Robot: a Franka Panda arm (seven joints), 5 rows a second.
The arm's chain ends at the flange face. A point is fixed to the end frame.
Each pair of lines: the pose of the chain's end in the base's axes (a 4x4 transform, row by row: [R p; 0 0 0 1], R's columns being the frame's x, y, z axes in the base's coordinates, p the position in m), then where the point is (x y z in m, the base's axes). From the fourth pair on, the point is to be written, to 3 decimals.
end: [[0.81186 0.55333 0.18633 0.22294], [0.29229 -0.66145 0.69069 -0.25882], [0.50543 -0.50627 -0.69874 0.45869], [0 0 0 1]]
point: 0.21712 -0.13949 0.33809
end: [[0.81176 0.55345 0.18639 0.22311], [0.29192 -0.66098 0.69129 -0.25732], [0.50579 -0.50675 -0.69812 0.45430], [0 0 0 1]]
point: 0.21730 -0.13789 0.33381
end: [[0.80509 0.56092 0.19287 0.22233], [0.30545 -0.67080 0.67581 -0.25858], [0.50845 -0.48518 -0.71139 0.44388], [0 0 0 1]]
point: 0.21764 -0.14192 0.32065
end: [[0.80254 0.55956 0.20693 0.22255], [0.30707 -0.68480 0.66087 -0.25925], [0.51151 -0.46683 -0.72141 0.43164], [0 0 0 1]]
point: 0.220 -0.145 0.306
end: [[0.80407 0.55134 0.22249 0.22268], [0.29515 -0.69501 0.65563 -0.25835], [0.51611 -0.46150 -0.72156 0.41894], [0 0 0 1]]
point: 0.223 -0.144 0.293
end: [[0.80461 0.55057 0.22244 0.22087], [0.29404 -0.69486 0.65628 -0.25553], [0.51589 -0.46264 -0.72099 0.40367], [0 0 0 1]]
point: 0.221 -0.141 0.278
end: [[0.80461 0.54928 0.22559 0.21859], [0.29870 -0.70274 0.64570 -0.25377], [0.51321 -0.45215 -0.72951 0.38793], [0 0 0 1]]
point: 0.220 -0.141 0.261
